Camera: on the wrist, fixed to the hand. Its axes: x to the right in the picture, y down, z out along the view.
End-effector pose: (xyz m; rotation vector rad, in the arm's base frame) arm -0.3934 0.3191 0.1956 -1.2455 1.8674 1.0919
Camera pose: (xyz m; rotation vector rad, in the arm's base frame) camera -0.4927 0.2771 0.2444 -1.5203 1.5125 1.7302
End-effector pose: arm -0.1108 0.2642 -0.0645 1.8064 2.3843 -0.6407
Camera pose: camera -0.0103 0.3197 -0.0358 1.4651 2.2272 0.0276
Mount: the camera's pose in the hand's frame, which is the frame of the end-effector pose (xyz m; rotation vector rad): 0.0109 0.0981 -0.0652 -0.5984 -0.0655 -0.0272
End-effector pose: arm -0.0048 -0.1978 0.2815 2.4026 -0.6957 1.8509
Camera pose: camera -0.0978 -0.2708 0.2868 2.0637 -1.0356 1.3037
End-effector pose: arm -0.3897 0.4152 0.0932 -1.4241 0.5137 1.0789
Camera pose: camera -0.4459 0.3387 0.0226 -1.8952 0.1184 1.3161
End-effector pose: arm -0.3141 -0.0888 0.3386 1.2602 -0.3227 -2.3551
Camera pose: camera -0.2382 -0.1794 0.3340 0.8987 0.3622 -2.2642
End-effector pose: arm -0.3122 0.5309 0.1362 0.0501 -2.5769 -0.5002
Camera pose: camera -0.2839 0.5987 0.2289 -0.1408 -2.3833 -1.2737
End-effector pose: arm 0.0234 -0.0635 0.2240 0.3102 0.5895 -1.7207
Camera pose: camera 0.1085 -0.0512 0.1428 -0.1782 1.0247 -1.4917
